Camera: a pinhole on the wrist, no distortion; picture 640 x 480 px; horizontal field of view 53.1 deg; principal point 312.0 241.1 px. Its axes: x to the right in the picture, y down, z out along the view. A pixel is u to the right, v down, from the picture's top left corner.
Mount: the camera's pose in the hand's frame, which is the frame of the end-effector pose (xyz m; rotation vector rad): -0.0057 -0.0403 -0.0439 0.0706 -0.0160 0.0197
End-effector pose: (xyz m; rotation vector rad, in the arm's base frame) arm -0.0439 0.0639 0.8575 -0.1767 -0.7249 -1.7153
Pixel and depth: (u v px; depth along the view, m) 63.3 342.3 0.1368
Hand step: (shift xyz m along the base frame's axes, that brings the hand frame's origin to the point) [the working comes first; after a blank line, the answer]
In the camera's frame: -0.0531 0.0216 0.1368

-0.0338 0.1051 0.0335
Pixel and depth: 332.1 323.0 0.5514
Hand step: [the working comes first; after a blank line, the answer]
In the camera's frame: 0.0173 0.0705 0.5514

-0.1404 0.2809 0.4036
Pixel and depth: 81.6 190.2 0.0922
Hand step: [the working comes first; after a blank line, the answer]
In the camera's frame: -0.0332 -0.0073 0.0922

-0.0513 0.0646 -0.0023
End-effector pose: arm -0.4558 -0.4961 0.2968 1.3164 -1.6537 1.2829
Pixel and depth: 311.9 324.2 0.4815
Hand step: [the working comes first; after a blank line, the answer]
In the camera's frame: -0.0001 0.0625 0.4815

0.0499 -0.4141 -0.1436
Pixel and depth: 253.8 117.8 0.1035
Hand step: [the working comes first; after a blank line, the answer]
In the camera's frame: -0.0094 -0.0199 0.1035

0.0738 -0.0507 -0.0128
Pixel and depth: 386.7 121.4 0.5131
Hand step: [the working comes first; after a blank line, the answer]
In the camera's frame: 0.0598 -0.0959 0.5131

0.1864 -0.4562 -0.0473
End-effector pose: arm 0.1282 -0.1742 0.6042 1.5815 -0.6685 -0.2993
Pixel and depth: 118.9 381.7 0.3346
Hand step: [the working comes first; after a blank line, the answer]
In the camera's frame: -0.1009 0.0735 0.3346

-0.2559 -0.1743 -0.0550
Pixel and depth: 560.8 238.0 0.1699
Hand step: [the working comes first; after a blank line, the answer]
In the camera's frame: 0.0660 -0.0008 0.1699

-0.0128 -0.1368 -0.0564
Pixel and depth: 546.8 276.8 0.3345
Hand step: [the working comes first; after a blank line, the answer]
In the camera's frame: 0.1226 0.0186 0.3345

-0.0656 -0.3037 -0.0601
